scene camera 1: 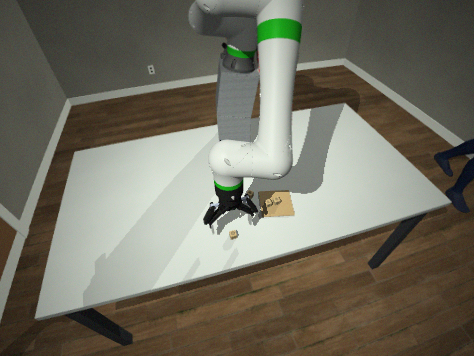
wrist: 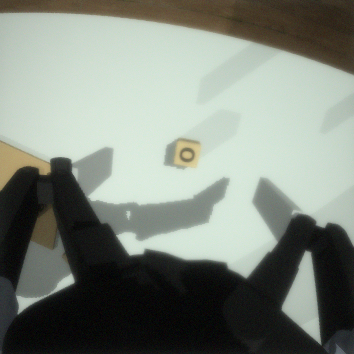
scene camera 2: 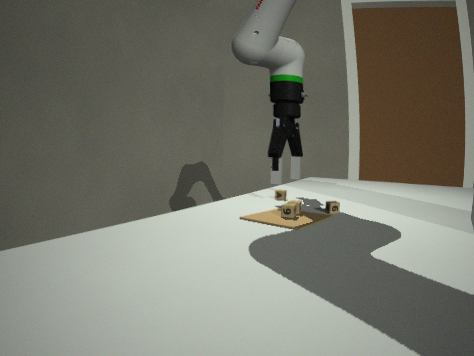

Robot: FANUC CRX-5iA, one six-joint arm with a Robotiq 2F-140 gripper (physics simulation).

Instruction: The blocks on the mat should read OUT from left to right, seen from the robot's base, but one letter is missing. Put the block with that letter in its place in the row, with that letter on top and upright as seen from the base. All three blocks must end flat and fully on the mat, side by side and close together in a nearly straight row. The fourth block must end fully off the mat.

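Note:
A wooden block with O on top (scene camera 1: 233, 234) (scene camera 2: 280, 195) (wrist: 187, 154) lies flat on the table, off the mat. Two blocks, one (scene camera 1: 269, 202) and another (scene camera 1: 277, 200) (scene camera 2: 288, 210), stand side by side on the tan mat (scene camera 1: 286, 211) (scene camera 2: 260, 218) (wrist: 12, 162); their top letters are too small to read. A fourth block (scene camera 1: 250, 193) (scene camera 2: 332, 207) lies off the mat on the robot-base side; its top letter cannot be read. My gripper (scene camera 1: 235, 223) (scene camera 2: 286, 172) (wrist: 184, 175) is wide open and empty above the table, between the O block and the base. A finger hides much of the mat in the wrist view.
The white table (scene camera 1: 125, 200) (scene camera 2: 150, 290) has its far edge beyond the O block in the wrist view. The robot's grey pedestal (scene camera 1: 234, 105) stands behind the table. A person's dark-clothed legs (scene camera 1: 468, 175) show at the right in scene camera 1. Arm shadows cross the table and part of the mat.

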